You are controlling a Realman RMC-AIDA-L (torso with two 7-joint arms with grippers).
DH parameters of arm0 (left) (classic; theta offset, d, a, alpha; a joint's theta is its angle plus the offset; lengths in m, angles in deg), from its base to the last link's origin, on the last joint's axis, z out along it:
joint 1: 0 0.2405 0 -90
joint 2: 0 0 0 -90
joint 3: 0 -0.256 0 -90
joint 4: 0 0 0 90
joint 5: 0 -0.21 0 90
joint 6: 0 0 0 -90
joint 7: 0 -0.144 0 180
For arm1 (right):
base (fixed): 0 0 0 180
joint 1: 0 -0.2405 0 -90
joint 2: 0 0 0 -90
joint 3: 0 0.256 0 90
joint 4: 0 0 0 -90
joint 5: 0 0.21 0 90
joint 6: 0 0 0 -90
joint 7: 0 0.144 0 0
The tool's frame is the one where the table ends.
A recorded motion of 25 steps. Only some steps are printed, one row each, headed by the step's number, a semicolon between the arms.
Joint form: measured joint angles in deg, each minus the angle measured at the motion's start. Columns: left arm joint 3, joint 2, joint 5, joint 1, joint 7, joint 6, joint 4; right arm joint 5, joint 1, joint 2, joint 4, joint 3, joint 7, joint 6.
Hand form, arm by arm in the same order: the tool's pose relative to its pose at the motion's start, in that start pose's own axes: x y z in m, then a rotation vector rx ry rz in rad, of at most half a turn. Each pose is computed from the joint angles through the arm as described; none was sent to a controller.
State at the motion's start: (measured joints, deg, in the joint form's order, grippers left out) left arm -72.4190 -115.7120 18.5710 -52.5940 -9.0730 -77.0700 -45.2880; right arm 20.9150 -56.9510 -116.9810 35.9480 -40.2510 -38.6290 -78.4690
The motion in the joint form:
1: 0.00 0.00 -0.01 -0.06 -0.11 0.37 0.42; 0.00 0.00 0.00 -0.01 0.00 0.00 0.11
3: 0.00 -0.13 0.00 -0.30 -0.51 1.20 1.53; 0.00 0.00 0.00 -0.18 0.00 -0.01 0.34
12: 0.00 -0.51 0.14 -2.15 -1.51 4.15 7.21; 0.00 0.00 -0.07 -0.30 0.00 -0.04 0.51
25: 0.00 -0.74 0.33 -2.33 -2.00 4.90 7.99; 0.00 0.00 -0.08 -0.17 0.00 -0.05 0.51
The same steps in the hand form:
1: -0.0001 -0.0003 0.0012 0.0007 0.0001 0.0005; -0.0002 -0.0002 0.0000 0.0011 -0.0014 0.0001
3: -0.0006 0.0005 0.0045 -0.0004 -0.0020 0.0054; -0.0001 -0.0004 0.0006 0.0021 -0.0022 0.0009
12: -0.0028 0.0054 0.0177 -0.0052 -0.0263 0.0187; 0.0001 -0.0001 0.0015 0.0017 -0.0024 0.0010
25: -0.0032 0.0076 0.0204 -0.0102 -0.0253 0.0260; -0.0003 -0.0002 0.0011 0.0028 -0.0040 0.0000

